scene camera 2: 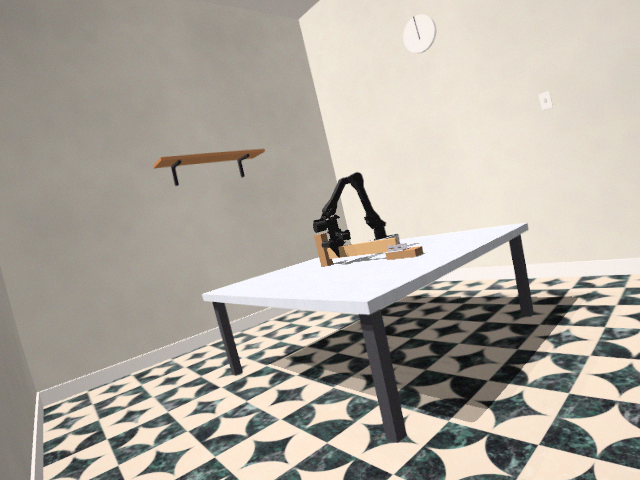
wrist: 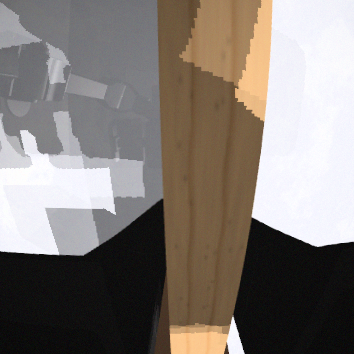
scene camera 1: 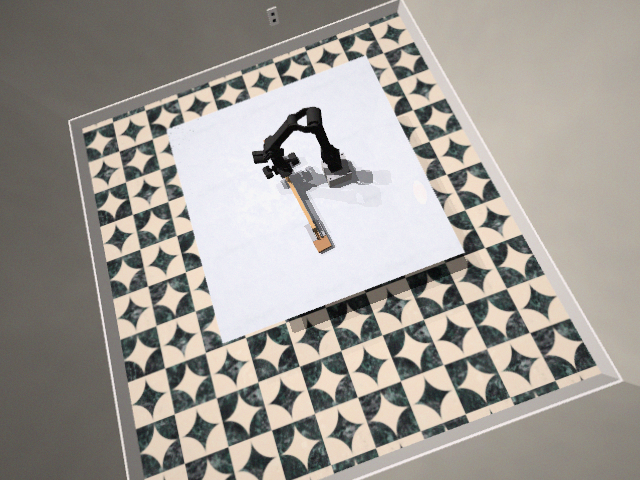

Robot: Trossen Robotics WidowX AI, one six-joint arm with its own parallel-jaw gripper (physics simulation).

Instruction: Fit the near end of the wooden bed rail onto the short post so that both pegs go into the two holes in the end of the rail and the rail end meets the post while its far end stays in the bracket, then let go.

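Frame: origin at the arm's base, x left, y back, z up, level; millimetres.
Seen in the pictures: gripper, between the fingertips: (scene camera 2: 340, 256); arm's base, origin of its link: (scene camera 2: 381, 238) (scene camera 1: 334, 165).
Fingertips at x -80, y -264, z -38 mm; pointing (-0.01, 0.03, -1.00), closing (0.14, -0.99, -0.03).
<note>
Offsets run from my fingertips to a thing's top centre. "pt": to the spot under its first point. Level surfaces: height alone.
The wooden bed rail @(dx +147, dy +20, dz +54 mm) (scene camera 1: 302, 205) (scene camera 2: 368, 246) (wrist: 210, 175) runs from the gripper to the metal bracket @(dx +362, dy +52, dz +23 mm) (scene camera 2: 397, 248) and low wooden block @(dx +392, dy +56, dz -6 mm) (scene camera 1: 322, 243) (scene camera 2: 405, 253) at its far end. In the second scene view the rail's far end is at the bracket; its exact seating is too small to tell. The short post @(pt dx -86, dy -36, dz +42 mm) (scene camera 2: 323, 251) stands upright beside the rail's near end in that view. My gripper (scene camera 1: 287, 175) (scene camera 2: 337, 253) (wrist: 187, 206) is shut on the rail close to the post. The pegs and holes do not show, and whether the rail end meets the post cannot be told.
The white table @(dz -42 mm) (scene camera 1: 258, 273) (scene camera 2: 310, 289) carries the parts and the arm base (scene camera 1: 338, 174) (scene camera 2: 379, 231), which stands to one side of the rail. A wall shelf (scene camera 2: 211, 157) hangs in the background. Arm shadows fall across the table beside the rail.
</note>
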